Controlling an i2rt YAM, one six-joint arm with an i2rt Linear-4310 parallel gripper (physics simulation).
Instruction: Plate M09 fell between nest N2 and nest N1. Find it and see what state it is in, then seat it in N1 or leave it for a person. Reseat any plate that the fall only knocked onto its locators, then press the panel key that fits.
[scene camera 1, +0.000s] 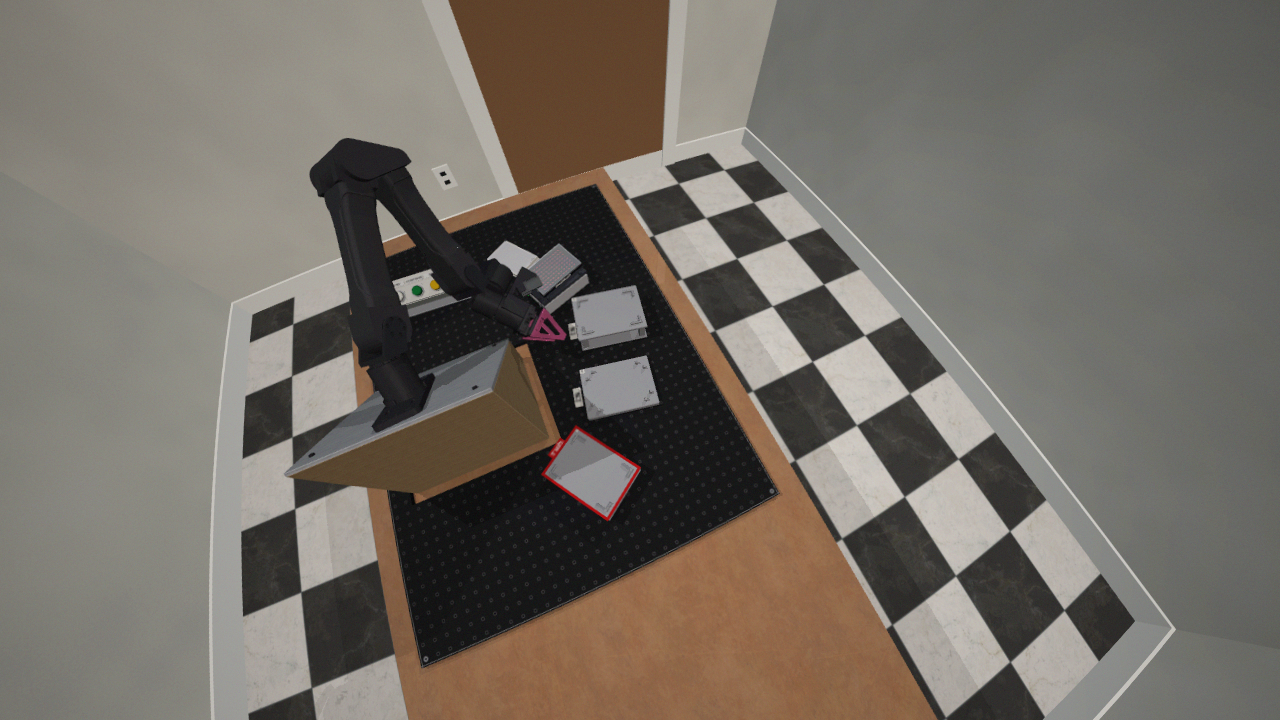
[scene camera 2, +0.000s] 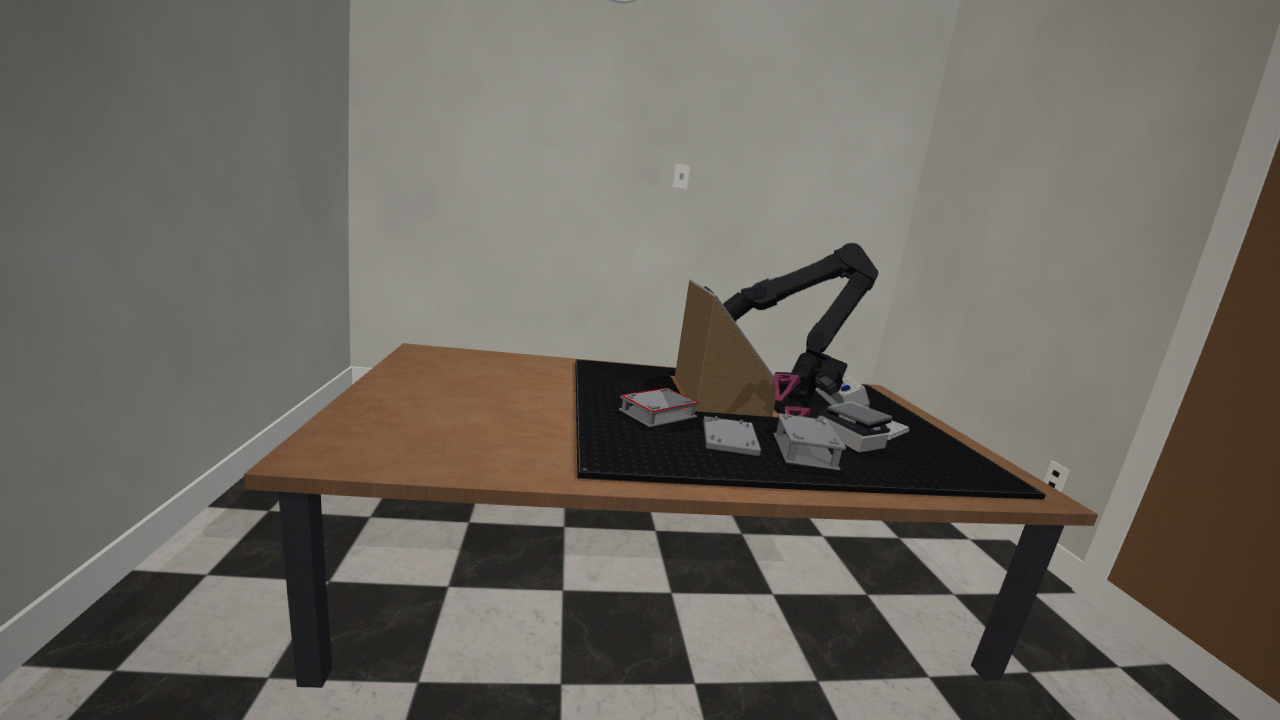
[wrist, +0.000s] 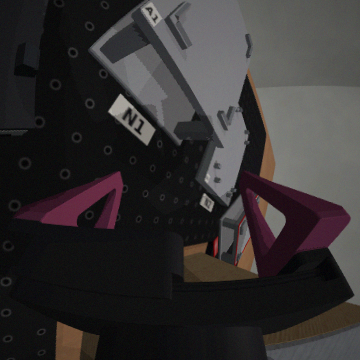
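Where they show: gripper, fingertip midpoint: (scene camera 1: 560, 338) (wrist: 180, 177); arm's base, origin of the base link: (scene camera 1: 409, 400) (scene camera 2: 723, 316).
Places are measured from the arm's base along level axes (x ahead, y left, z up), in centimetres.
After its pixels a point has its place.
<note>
Nest N1 (scene camera 1: 608, 308) @[x 41.5, y 8.6, z -17.2 cm] (scene camera 2: 810, 431) @[x 42.3, y 7.2, z -17.2 cm] (wrist: 210, 55) @[x 37.4, y 9.6, z -17.2 cm] is a grey two-deck stand with corner brackets on its top and an A1 mark; no plate shows on its top deck. Nest N2 (scene camera 1: 618, 386) @[x 34.1, y -8.6, z -21.3 cm] (scene camera 2: 732, 433) @[x 35.0, y -8.4, z -21.3 cm] (wrist: 230, 165) @[x 31.8, y -8.8, z -21.3 cm] is a low grey block with small locators and no plate showing on it. A gridded grey plate (scene camera 1: 556, 265) @[x 36.0, y 25.4, z -14.8 cm] (scene camera 2: 859, 414) @[x 36.6, y 24.0, z -14.9 cm] lies on a dark and white unit; its label cannot be read, and I cannot identify M09. My gripper (scene camera 1: 546, 326) @[x 28.0, y 8.3, z -18.7 cm] (scene camera 2: 791, 399) @[x 28.0, y 8.3, z -18.7 cm] (wrist: 180, 177) @[x 28.0, y 8.3, z -18.7 cm] is open and empty, beside N1 on its label side.
A red-rimmed grey stand (scene camera 1: 592, 472) @[x 20.1, y -22.7, z -18.8 cm] (scene camera 2: 658, 410) @[x 28.0, y -25.0, z -18.8 cm] stands beyond N2. A key panel (scene camera 1: 407, 291) @[x -0.7, y 41.0, z -16.3 cm] with green and yellow keys is partly hidden by the arm. A white flat piece (scene camera 1: 511, 256) @[x 27.5, y 41.5, z -21.4 cm] lies by the unit. The tall wedge-shaped arm base (scene camera 1: 465, 429) @[x 6.5, y -9.2, z -1.1 cm] (scene camera 2: 720, 367) @[x 15.5, y -5.4, z -10.9 cm] stands near N2.
</note>
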